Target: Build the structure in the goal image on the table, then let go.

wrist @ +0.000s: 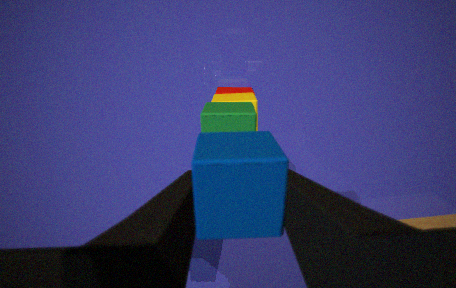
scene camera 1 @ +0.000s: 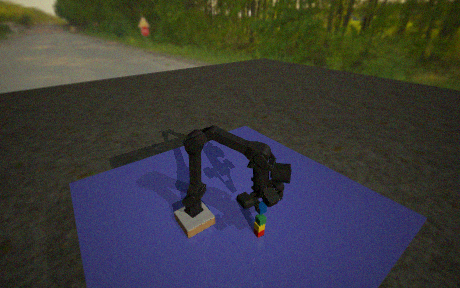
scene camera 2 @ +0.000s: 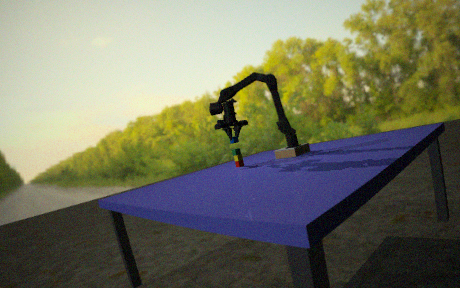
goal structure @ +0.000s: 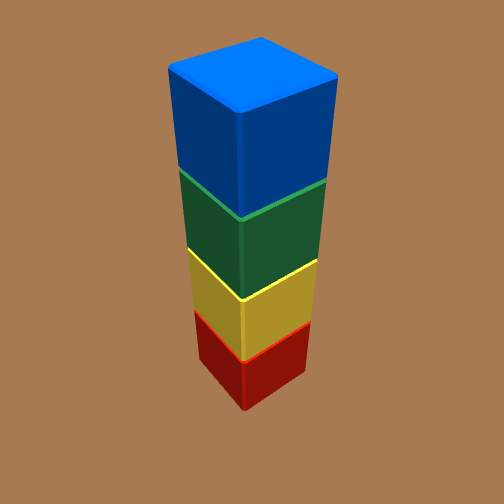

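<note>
A red block (scene camera 1: pixel 258 233) (scene camera 2: pixel 239 163) (wrist: pixel 234 90) stands on the blue table (scene camera 1: pixel 325 245) (scene camera 2: pixel 215 200). A yellow block (scene camera 1: pixel 259 227) (scene camera 2: pixel 237 158) (wrist: pixel 234 96) sits on it, and a green block (scene camera 1: pixel 260 219) (scene camera 2: pixel 236 152) (wrist: pixel 228 122) is on top of the yellow one. My gripper (scene camera 1: pixel 262 205) (scene camera 2: pixel 234 139) (wrist: pixel 236 178) points down and is shut on a blue block (scene camera 1: pixel 262 208) (scene camera 2: pixel 234 141) (wrist: pixel 240 197). The blue block hangs above the green block, with a small gap between them in both scene views. The gripper hides part of the stack in the wrist view.
The arm's base plate (scene camera 1: pixel 201 229) (scene camera 2: pixel 287 153) (wrist: pixel 435 222), pale on top with wood-coloured sides, sits on the table near the stack. The arm (scene camera 1: pixel 196 170) (scene camera 2: pixel 280 105) arches from it to the gripper. Arm shadows lie on the table.
</note>
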